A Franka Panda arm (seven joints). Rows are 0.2 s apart.
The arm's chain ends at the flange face. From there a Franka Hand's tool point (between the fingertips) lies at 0.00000 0.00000 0.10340 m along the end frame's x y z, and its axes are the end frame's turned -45 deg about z.
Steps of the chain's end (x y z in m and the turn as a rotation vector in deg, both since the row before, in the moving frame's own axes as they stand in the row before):
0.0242, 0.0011, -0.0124, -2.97, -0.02, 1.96
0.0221, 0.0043, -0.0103, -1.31, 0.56, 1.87
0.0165, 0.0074, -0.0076, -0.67, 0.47, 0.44
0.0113, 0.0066, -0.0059, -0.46, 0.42, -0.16
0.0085, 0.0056, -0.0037, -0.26, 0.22, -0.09
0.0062, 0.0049, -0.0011, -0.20, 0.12, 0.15
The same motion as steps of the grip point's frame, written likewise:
0.0125, 0.0216, -0.0125, -2.09, -2.11, 1.96
0.0116, 0.0210, -0.0103, -1.32, -0.53, 1.87
0.0062, 0.0184, -0.0076, -0.81, -0.14, 0.44
0.0033, 0.0138, -0.0059, -0.62, -0.03, -0.16
0.0020, 0.0106, -0.0037, -0.34, -0.03, -0.09
0.0008, 0.0083, -0.0011, -0.23, -0.06, 0.15

